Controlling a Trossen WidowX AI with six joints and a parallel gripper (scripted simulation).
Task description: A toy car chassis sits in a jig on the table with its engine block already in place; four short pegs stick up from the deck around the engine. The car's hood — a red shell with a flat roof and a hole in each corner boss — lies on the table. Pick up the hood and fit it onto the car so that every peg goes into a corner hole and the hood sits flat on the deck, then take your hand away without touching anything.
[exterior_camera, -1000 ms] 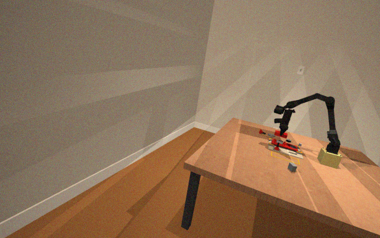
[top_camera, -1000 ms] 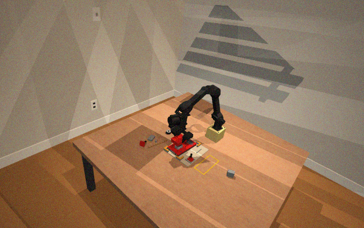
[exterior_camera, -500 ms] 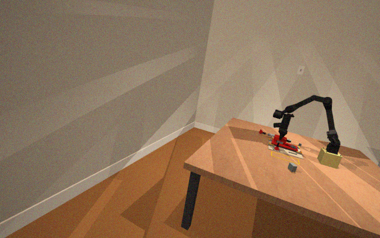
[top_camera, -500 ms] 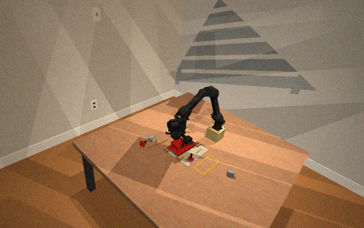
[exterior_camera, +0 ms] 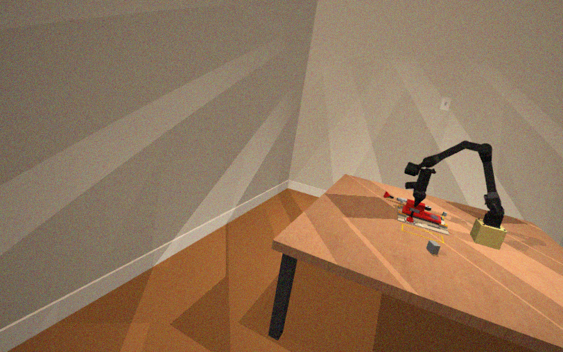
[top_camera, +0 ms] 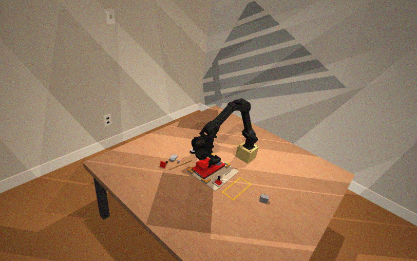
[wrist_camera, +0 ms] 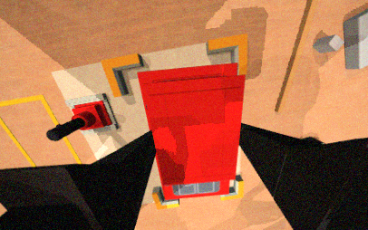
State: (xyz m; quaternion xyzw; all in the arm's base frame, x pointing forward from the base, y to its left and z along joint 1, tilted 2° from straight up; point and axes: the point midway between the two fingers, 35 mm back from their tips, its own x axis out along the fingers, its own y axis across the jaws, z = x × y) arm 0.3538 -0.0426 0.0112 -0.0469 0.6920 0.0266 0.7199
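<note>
Now: gripper tip 3 cm above the grey engine block and 1 cm past it. Round my gripper tip: thin rod: 13 cm to the right, 9 cm ahead, 6 cm below; then red hood: 1 cm above; then jig: 5 cm below, 4 cm behind, 2 cm to the left.
</note>
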